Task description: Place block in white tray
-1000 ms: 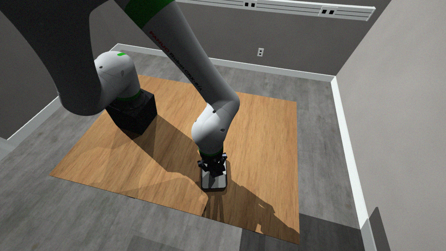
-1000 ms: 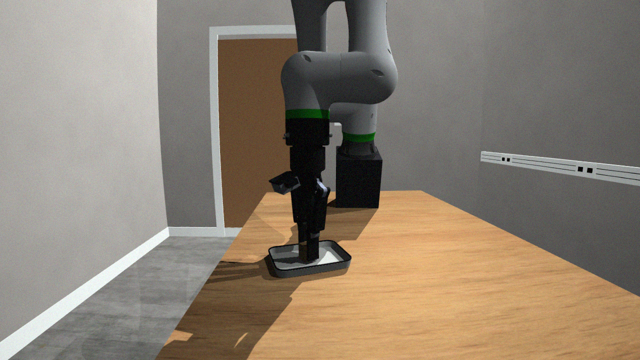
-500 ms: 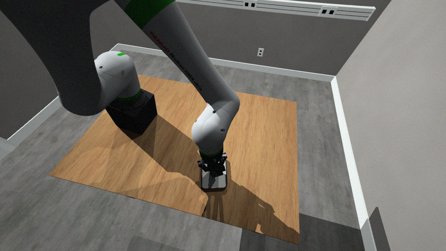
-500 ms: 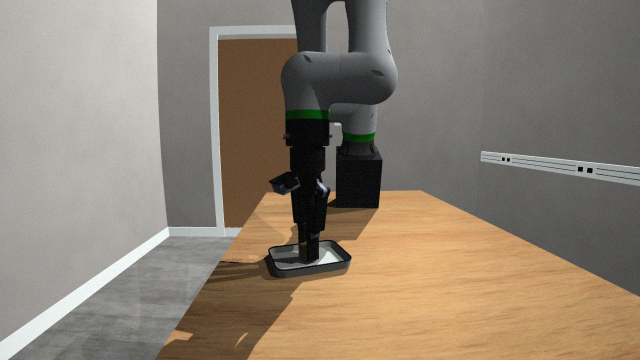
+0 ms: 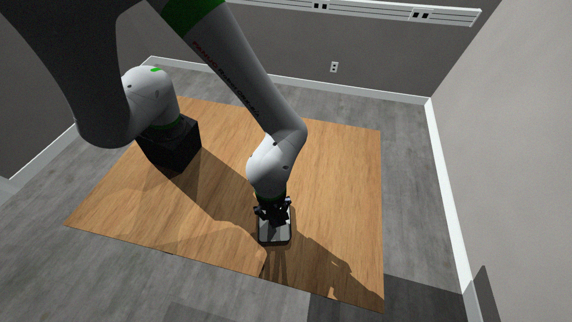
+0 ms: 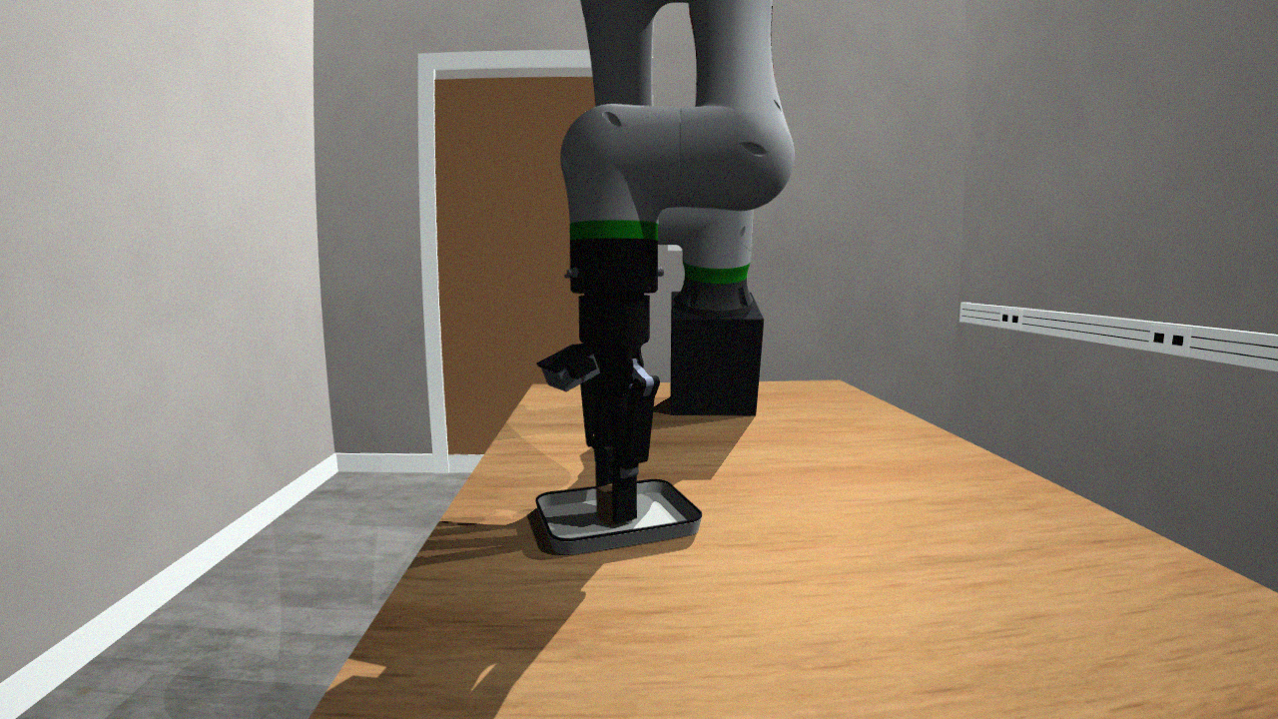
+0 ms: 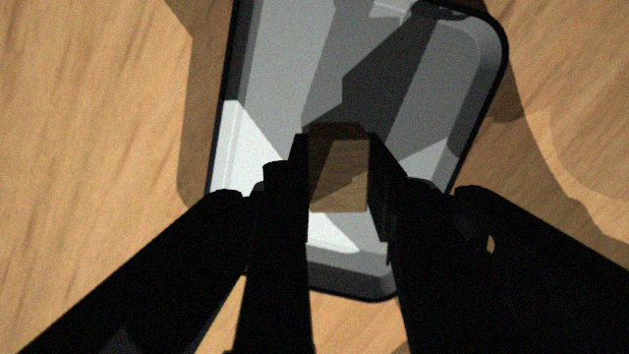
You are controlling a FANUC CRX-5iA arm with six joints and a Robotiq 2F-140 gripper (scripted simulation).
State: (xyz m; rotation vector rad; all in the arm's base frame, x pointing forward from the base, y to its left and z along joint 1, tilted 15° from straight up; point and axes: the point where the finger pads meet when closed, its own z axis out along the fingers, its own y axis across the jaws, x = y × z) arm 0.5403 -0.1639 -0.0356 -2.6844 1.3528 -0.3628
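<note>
Now: hand 2 cm above the wooden block. Round my hand: white tray (3 cm below).
</note>
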